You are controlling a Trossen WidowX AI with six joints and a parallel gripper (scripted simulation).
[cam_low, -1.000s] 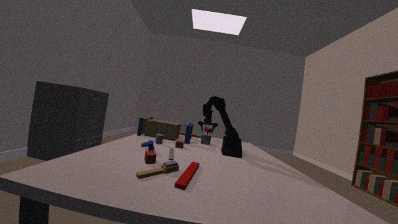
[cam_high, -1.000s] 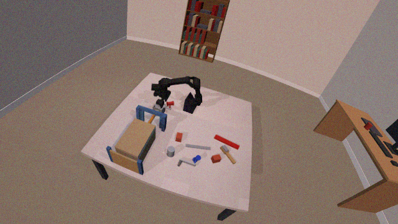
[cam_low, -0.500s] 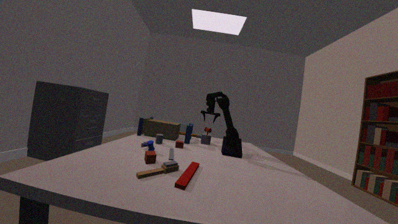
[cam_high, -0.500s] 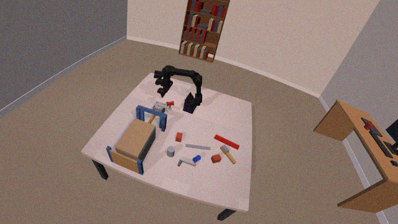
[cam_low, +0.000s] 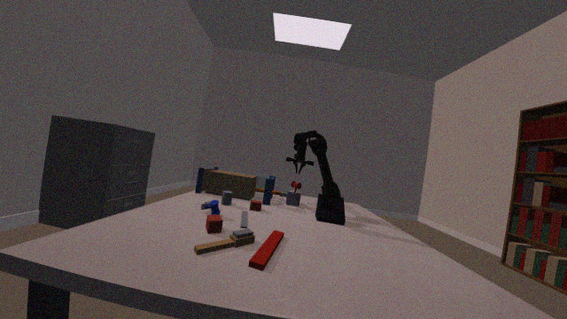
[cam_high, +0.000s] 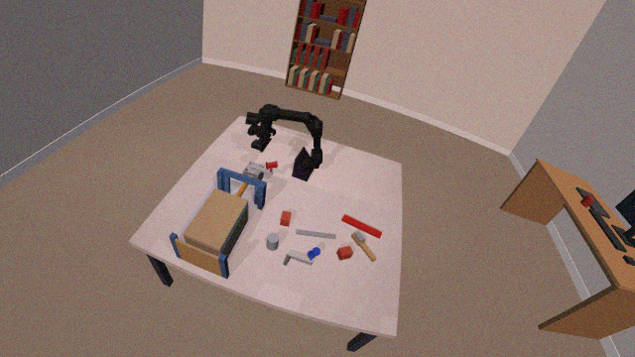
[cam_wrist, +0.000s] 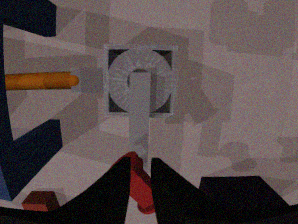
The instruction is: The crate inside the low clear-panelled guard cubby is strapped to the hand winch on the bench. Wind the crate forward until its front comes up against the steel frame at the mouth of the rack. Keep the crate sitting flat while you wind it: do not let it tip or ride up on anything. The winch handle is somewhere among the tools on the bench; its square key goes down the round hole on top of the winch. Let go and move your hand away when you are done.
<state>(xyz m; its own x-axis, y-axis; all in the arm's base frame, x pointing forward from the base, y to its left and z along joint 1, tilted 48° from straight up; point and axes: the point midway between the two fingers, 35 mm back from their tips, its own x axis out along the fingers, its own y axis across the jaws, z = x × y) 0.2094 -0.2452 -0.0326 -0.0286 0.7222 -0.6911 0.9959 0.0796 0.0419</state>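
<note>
Now: the red knob 8 cm below my gripper tip and 6 cm to the left of it. Round my gripper tip: blue frame (17 cm ahead, 11 cm below, 2 cm to the right); winch handle (11 cm below, 2 cm to the left); grey winch (18 cm below, 5 cm to the right, 1 cm behind).
</note>
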